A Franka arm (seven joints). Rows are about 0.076 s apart.
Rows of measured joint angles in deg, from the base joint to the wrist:
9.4, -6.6, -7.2, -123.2, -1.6, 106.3, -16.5
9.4, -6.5, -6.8, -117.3, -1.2, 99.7, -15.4
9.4, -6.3, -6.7, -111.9, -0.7, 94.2, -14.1
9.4, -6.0, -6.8, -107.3, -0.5, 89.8, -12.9
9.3, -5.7, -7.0, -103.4, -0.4, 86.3, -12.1
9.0, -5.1, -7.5, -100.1, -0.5, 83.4, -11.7
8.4, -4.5, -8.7, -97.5, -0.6, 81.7, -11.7
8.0, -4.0, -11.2, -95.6, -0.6, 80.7, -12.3
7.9, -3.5, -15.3, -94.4, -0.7, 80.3, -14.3
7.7, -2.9, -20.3, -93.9, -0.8, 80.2, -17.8
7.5, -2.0, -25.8, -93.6, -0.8, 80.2, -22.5
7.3, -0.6, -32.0, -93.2, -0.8, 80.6, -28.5
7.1, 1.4, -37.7, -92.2, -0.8, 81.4, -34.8
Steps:
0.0, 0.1, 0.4, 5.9, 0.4, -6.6, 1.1
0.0, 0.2, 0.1, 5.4, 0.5, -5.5, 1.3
0.0, 0.3, -0.1, 4.6, 0.2, -4.4, 1.2
-0.1, 0.3, -0.2, 3.9, 0.1, -3.5, 0.8
-0.3, 0.6, -0.5, 3.3, -0.1, -2.9, 0.4
-0.6, 0.6, -1.2, 2.6, -0.1, -1.7, 0.0
-0.4, 0.5, -2.5, 1.9, 0.0, -1.0, -0.6
-0.1, 0.5, -4.1, 1.2, -0.1, -0.4, -2.0
-0.2, 0.6, -5.0, 0.5, -0.1, -0.1, -3.5
-0.2, 0.9, -5.5, 0.3, 0.0, 0.0, -4.7
-0.2, 1.4, -6.2, 0.4, 0.0, 0.4, -6.0
-0.2, 2.0, -5.7, 1.0, 0.0, 0.8, -6.3

